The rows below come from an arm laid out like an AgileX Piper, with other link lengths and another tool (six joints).
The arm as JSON. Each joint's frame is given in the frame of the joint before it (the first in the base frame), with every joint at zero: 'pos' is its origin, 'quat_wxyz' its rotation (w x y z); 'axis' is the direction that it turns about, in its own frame. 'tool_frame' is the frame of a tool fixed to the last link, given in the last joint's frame.
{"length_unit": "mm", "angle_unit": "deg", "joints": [
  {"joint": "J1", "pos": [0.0, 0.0, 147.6], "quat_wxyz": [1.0, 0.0, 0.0, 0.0], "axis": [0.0, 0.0, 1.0]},
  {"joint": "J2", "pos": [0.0, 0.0, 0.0], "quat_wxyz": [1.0, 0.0, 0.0, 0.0], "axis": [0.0, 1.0, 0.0]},
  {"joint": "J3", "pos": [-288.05, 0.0, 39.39], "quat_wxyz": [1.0, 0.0, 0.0, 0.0], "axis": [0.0, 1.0, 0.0]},
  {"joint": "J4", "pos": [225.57, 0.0, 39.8], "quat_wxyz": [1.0, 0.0, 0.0, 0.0], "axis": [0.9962, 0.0, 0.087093]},
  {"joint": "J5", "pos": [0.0, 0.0, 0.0], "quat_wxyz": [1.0, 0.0, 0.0, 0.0], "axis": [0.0, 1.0, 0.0]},
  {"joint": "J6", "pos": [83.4, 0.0, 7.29], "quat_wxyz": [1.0, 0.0, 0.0, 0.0], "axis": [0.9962, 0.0, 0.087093]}
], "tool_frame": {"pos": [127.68, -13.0, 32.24], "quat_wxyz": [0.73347, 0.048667, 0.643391, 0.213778]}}
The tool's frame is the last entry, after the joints.
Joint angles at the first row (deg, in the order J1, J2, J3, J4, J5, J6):
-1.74 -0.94 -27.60 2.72 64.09 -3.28
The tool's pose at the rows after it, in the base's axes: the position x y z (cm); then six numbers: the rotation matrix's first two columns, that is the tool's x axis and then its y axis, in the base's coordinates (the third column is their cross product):
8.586, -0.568, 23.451, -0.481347, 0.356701, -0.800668, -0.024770, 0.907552, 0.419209
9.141, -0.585, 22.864, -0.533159, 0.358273, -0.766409, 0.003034, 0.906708, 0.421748
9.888, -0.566, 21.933, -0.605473, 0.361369, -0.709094, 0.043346, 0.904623, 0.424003
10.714, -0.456, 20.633, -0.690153, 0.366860, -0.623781, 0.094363, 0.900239, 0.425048
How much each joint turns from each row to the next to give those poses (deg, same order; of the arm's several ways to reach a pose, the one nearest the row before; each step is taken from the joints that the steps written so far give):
0.00 0.15 0.00 0.01 0.00 0.00
0.00 3.78 0.00 0.00 0.00 0.00
0.00 5.59 0.00 0.13 0.00 0.00
0.00 7.21 0.01 0.42 0.00 0.00

